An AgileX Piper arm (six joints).
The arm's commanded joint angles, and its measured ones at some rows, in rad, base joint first. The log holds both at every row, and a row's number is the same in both.
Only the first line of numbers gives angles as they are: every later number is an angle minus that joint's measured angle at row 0.
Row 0, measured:
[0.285 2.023 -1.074 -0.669 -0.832 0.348]
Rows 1 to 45, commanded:
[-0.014 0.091 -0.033 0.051 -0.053 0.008]
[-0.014 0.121 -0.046 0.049 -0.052 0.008]
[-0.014 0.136 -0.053 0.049 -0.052 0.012]
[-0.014 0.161 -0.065 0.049 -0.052 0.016]
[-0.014 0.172 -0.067 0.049 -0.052 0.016]
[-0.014 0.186 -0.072 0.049 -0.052 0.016]
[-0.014 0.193 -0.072 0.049 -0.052 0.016]
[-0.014 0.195 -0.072 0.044 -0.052 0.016]
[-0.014 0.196 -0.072 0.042 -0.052 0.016]
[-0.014 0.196 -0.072 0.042 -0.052 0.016]
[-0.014 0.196 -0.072 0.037 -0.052 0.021]
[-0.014 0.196 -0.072 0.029 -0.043 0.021]
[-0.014 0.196 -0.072 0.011 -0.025 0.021]
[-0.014 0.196 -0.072 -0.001 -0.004 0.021]
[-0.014 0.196 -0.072 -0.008 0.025 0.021]
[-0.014 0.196 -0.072 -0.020 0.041 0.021]
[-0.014 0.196 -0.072 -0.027 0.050 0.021]
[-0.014 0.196 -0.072 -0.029 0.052 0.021]
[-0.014 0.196 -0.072 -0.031 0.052 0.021]
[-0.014 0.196 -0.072 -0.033 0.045 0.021]
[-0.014 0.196 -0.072 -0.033 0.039 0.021]
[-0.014 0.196 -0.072 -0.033 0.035 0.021]
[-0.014 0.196 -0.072 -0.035 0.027 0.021]
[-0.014 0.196 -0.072 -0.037 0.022 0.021]
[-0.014 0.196 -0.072 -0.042 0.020 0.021]
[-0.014 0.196 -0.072 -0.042 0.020 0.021]
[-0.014 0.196 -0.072 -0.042 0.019 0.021]
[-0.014 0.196 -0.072 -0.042 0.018 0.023]
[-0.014 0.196 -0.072 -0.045 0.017 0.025]
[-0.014 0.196 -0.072 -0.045 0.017 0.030]
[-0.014 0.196 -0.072 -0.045 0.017 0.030]
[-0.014 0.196 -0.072 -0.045 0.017 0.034]
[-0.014 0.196 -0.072 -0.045 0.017 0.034]
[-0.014 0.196 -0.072 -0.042 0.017 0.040]
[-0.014 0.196 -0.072 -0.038 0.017 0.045]
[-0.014 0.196 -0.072 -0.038 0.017 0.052]
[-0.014 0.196 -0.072 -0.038 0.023 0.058]
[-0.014 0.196 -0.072 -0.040 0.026 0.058]
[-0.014 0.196 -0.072 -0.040 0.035 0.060]
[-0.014 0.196 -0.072 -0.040 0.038 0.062]
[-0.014 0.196 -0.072 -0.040 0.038 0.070]
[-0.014 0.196 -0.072 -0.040 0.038 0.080]
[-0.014 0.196 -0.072 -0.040 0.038 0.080]
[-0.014 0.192 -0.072 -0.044 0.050 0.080]
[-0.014 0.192 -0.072 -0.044 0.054 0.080]
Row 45, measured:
[-0.006 0.203 -0.069 -0.041 0.044 0.070]
